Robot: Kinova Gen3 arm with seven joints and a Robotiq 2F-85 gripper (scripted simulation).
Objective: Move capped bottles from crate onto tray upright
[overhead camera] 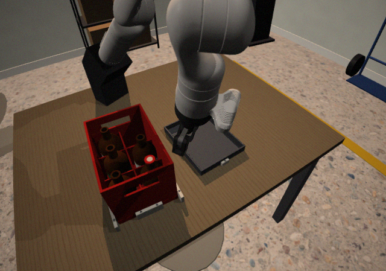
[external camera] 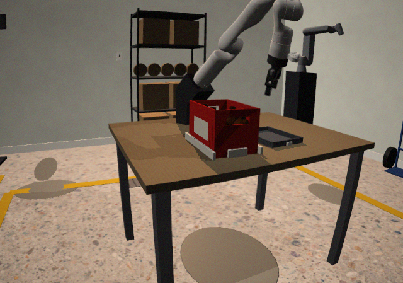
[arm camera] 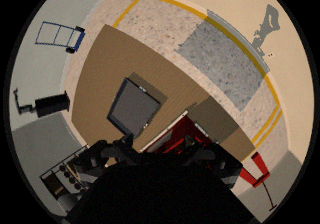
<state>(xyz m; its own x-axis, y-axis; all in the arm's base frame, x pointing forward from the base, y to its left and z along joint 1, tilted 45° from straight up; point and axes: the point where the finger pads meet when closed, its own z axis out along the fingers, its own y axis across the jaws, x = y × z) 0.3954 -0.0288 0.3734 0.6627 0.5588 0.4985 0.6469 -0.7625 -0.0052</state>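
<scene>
Now: the glass bottle 16 cm below my hand, 10 cm to the right of it and 4 cm behind it. Round my hand: red crate 16 cm below, 15 cm to the right, 12 cm behind; dark grey tray 23 cm below, 17 cm behind, 12 cm to the left.
</scene>
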